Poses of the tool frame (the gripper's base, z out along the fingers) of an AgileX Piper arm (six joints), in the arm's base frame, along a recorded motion.
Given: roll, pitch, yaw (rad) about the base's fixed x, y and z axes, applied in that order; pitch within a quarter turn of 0, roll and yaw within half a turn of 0; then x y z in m.
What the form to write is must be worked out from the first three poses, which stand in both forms.
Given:
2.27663 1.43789 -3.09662 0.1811 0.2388 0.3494
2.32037 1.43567 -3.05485 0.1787 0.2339 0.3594
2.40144 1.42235 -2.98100 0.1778 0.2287 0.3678
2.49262 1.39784 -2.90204 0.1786 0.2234 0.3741
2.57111 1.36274 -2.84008 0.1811 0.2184 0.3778
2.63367 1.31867 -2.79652 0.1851 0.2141 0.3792
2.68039 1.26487 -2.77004 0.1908 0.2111 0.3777
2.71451 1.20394 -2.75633 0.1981 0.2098 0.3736
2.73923 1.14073 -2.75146 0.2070 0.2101 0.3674
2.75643 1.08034 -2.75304 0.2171 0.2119 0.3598
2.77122 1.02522 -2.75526 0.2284 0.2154 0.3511
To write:
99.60 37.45 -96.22 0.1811 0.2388 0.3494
99.74 37.53 -96.65 0.1787 0.2339 0.3594
100.65 37.81 -97.94 0.1778 0.2287 0.3678
102.29 38.24 -100.05 0.1786 0.2234 0.3741
104.65 38.75 -102.88 0.1811 0.2184 0.3778
107.63 39.18 -106.33 0.1851 0.2141 0.3792
111.28 39.35 -110.41 0.1908 0.2111 0.3777
115.39 39.17 -114.91 0.1981 0.2098 0.3736
119.59 38.65 -119.42 0.2070 0.2101 0.3674
123.53 37.90 -123.58 0.2171 0.2119 0.3598
127.00 37.00 -127.28 0.2284 0.2154 0.3511

